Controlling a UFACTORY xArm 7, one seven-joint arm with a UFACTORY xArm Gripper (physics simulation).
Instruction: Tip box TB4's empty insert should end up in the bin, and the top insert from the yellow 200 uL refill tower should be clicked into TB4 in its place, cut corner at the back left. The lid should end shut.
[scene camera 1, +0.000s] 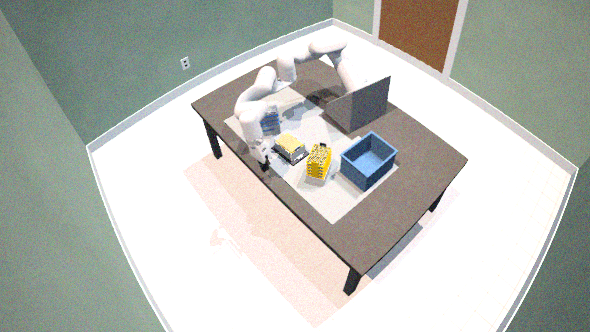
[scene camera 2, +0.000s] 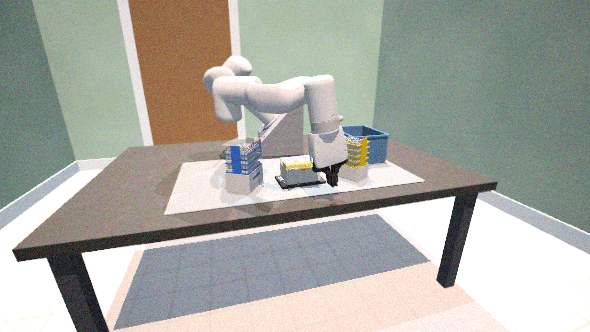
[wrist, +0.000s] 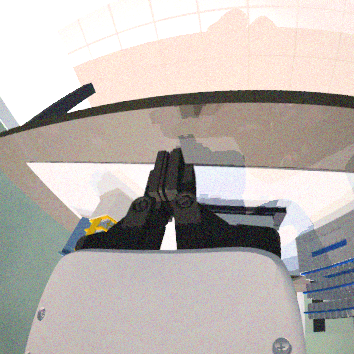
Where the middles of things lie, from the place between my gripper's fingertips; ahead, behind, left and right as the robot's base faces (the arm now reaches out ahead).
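My hand is 1 cm lower than the blue bin (scene camera 1: 366, 161), 25 cm to the right of it and 39 cm beyond it.
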